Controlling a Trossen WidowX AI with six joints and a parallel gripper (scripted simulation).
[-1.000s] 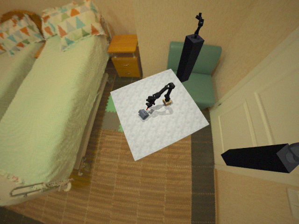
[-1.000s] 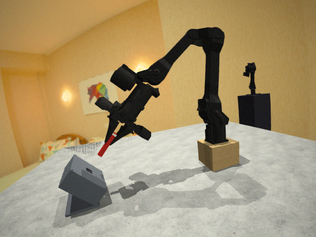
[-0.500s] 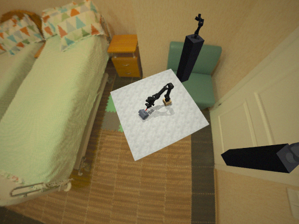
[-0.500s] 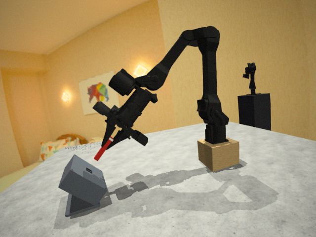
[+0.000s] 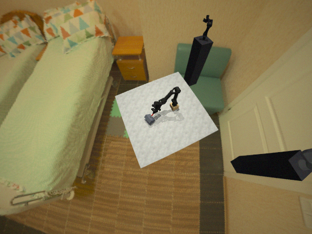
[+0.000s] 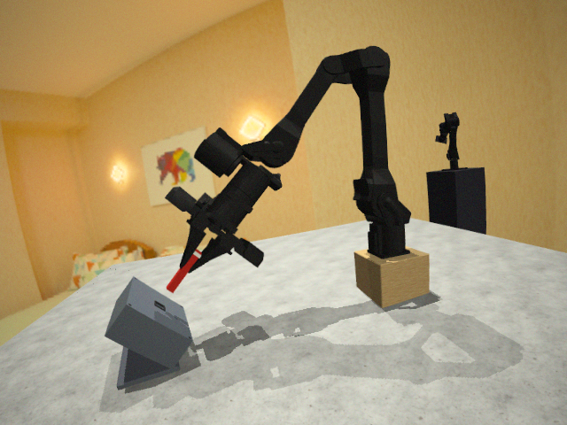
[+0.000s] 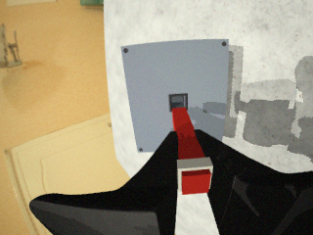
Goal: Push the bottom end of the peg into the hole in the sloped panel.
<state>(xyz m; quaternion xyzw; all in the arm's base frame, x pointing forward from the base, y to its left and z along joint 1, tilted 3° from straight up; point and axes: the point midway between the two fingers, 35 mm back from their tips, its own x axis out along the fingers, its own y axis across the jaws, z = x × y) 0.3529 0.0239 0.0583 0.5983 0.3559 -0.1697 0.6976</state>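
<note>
Now: gripper tip 70 mm short of the grey sloped panel, 70 mm above it and 20 mm to the right of it. Round my gripper tip: red square-sided peg: 10 mm behind, 10 mm above.
</note>
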